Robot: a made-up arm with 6 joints.
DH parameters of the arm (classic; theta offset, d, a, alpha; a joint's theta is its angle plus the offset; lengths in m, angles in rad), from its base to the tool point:
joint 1: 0 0.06 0.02 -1.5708
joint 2: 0 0.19 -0.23 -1.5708
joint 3: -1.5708 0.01 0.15 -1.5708
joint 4: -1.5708 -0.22 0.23 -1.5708
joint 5: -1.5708 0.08 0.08 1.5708
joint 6: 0.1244 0 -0.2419 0
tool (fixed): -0.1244 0 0 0
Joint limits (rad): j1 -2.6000..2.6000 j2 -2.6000..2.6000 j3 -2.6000..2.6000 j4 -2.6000..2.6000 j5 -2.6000..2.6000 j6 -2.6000..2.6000
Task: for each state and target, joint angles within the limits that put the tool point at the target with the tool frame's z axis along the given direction. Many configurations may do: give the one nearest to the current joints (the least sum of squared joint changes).
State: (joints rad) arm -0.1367 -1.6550 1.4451 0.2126 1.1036 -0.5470
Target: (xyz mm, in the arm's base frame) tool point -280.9 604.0 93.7 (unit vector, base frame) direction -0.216 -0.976 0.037
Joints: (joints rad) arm 0.5878 -1.6132 1.0667 0.3659 0.6929 -0.9515
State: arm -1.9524 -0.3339 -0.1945 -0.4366 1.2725 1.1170
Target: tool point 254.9 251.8 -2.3 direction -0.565 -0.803 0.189
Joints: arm -2.5073 -0.2114 -0.3406 -1.1445 1.5964 1.3521
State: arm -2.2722 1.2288 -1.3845 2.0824 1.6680 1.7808
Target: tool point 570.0 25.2 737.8 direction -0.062 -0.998 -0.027
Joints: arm -2.5914 0.4848 -0.8520 2.6000 1.8593 2.2822
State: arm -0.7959 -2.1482 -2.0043 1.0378 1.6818 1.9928
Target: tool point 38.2 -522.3 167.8 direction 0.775 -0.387 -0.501
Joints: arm -0.9750 -2.3701 -2.4984 0.8606 1.8303 1.8720
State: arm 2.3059 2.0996 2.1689 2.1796 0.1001 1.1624
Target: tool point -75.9 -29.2 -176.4 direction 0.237 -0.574 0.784
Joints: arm 2.3730 1.9800 2.3673 2.5827 0.1799 1.0456
